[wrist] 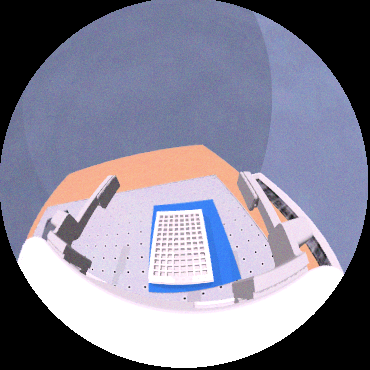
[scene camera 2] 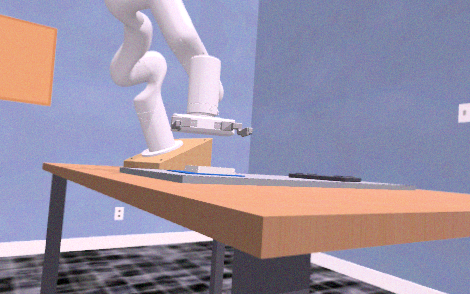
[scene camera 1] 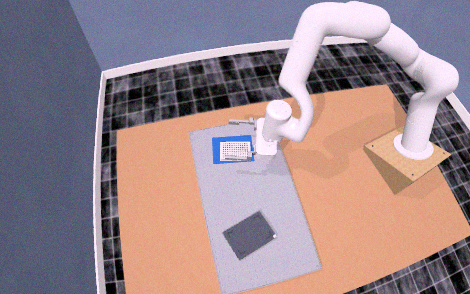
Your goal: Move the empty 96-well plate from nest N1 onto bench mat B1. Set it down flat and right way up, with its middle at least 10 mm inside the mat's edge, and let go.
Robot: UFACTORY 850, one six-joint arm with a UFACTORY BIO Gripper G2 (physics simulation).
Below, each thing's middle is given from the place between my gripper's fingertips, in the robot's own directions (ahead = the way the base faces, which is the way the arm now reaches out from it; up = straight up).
Scene:
Right now my hand is 30 mm past the white 96-well plate [wrist: 179, 254] and 90 mm above it. Also, from my hand: blue bench mat B1 [wrist: 224, 269]: 20 mm behind, 10 mm to the right, 100 mm below; then dark nest N1 [scene camera 1: 250, 234]: 30 mm behind, 360 mm to the left, 100 mm below.

